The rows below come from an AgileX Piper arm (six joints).
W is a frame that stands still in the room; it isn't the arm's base.
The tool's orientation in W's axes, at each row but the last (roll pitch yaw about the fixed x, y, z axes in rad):
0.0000, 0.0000, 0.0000
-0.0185, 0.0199, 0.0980
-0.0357, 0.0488, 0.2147
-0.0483, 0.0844, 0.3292
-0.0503, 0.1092, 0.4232
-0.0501, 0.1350, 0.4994
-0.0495, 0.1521, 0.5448
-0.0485, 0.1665, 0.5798
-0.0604, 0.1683, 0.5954
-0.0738, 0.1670, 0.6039
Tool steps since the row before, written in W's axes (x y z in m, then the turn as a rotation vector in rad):
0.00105, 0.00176, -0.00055, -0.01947, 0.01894, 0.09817
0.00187, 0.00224, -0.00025, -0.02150, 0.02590, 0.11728
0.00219, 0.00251, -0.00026, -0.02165, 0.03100, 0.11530
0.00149, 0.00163, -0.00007, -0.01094, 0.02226, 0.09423
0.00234, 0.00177, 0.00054, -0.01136, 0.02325, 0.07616
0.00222, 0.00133, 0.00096, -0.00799, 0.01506, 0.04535
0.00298, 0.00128, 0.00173, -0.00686, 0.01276, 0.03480
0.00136, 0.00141, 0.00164, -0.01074, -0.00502, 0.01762
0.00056, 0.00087, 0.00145, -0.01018, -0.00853, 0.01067
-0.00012, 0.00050, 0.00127, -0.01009, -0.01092, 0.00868
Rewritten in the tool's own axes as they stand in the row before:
0.00105, 0.00176, -0.00055, -0.01947, 0.01894, 0.09817
0.00208, 0.00205, -0.00017, -0.02119, 0.02571, 0.11738
0.00268, 0.00199, -0.00006, -0.02016, 0.03079, 0.11563
0.00194, 0.00106, 0.00014, -0.01109, 0.02005, 0.09471
0.00278, 0.00061, 0.00088, -0.00910, 0.02203, 0.07682
0.00243, 0.00004, 0.00130, -0.00591, 0.01477, 0.04576
0.00291, -0.00056, 0.00217, -0.00454, 0.01274, 0.03518
0.00161, 0.00034, 0.00195, -0.01449, 0.00093, 0.01549
0.00070, 0.00031, 0.00161, -0.01481, -0.00185, 0.00821
-0.00003, 0.00038, 0.00131, -0.01575, -0.00370, 0.00589

